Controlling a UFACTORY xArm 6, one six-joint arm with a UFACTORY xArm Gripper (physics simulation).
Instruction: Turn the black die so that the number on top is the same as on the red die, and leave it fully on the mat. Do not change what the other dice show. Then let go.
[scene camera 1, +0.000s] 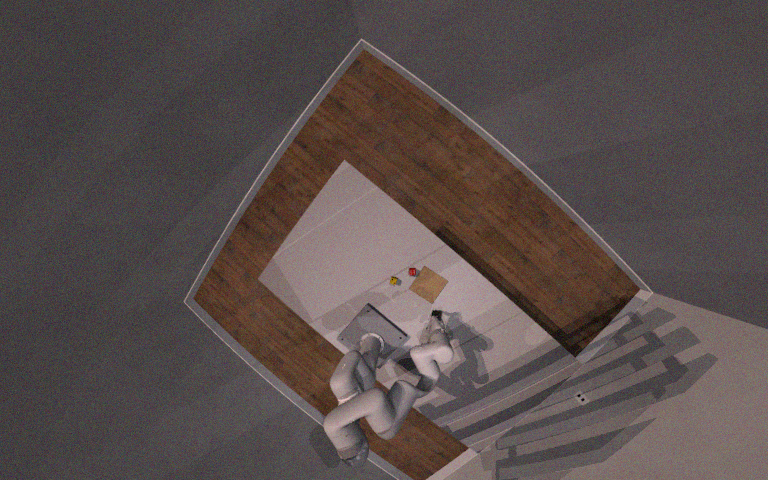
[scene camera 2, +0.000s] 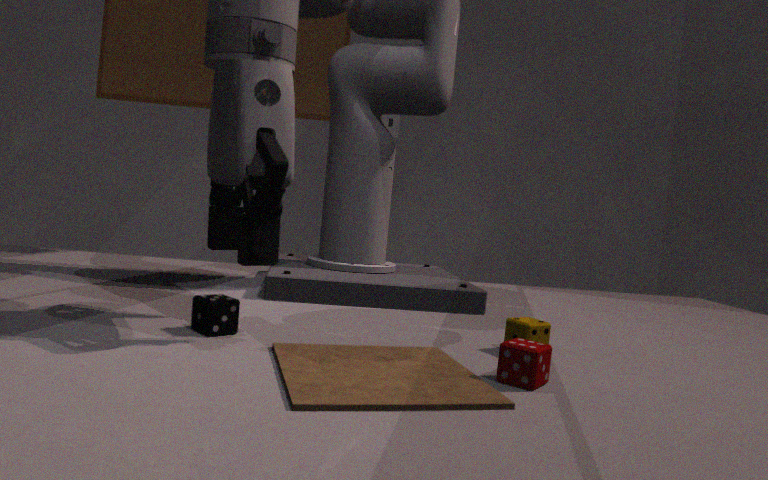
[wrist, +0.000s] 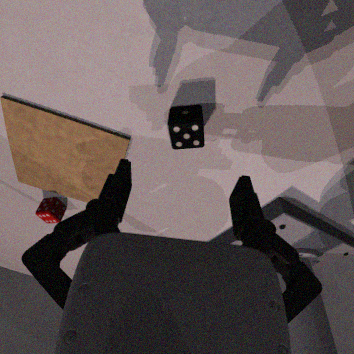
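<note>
A yellow die, a black die and a tan mat are visible, as is my gripper. The wrist view also shows the gripper.
</note>
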